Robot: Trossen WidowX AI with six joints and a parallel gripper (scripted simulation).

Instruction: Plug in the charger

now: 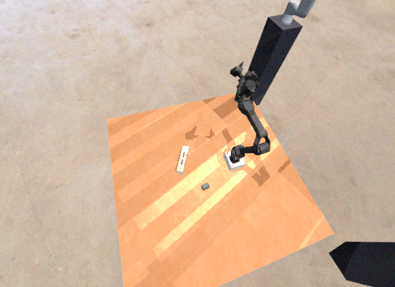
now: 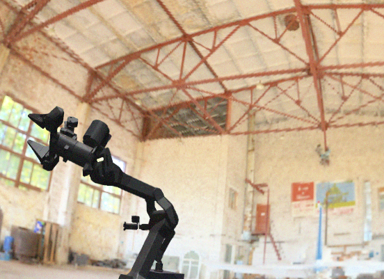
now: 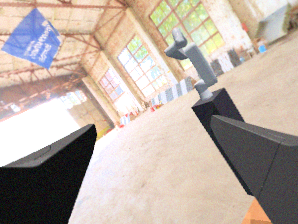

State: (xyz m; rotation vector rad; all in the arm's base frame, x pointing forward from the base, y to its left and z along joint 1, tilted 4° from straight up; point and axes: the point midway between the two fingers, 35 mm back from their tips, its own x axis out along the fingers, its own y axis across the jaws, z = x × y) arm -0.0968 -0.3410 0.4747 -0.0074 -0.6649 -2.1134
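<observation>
My gripper tip is 42 cm short of the grey charger, 43 cm to the right of it and 55 cm above it.
</observation>
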